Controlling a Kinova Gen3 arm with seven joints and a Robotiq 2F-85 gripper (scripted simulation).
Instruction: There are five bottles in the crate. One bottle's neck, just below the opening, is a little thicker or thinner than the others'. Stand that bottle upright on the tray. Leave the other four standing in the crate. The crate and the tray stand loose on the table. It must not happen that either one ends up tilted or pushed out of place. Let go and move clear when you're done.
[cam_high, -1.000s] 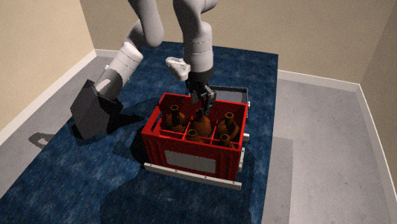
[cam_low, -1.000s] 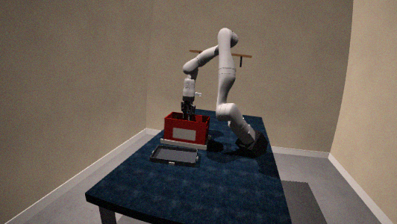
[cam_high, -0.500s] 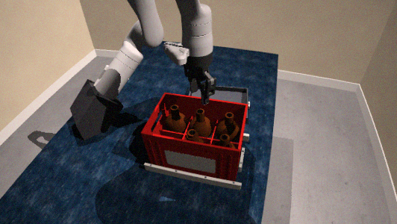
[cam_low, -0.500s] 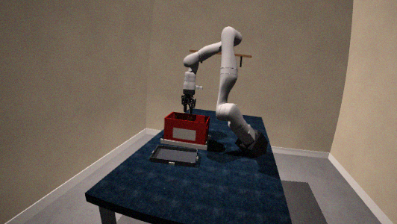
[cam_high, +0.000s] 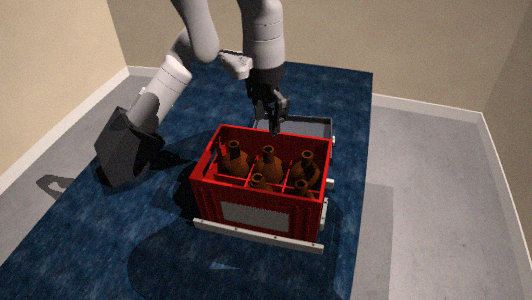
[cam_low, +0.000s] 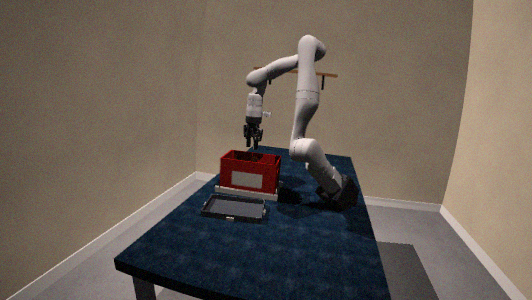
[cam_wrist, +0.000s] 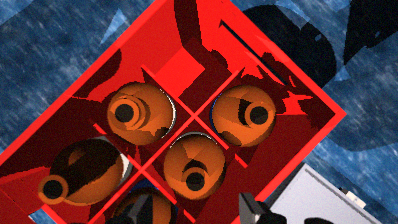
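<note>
My gripper is now 20 mm short of the crate, 40 mm to the left of it and 160 mm above it. From my hand the other things lie so: grey tray 70 mm behind, 220 mm to the left, 230 mm below.
</note>
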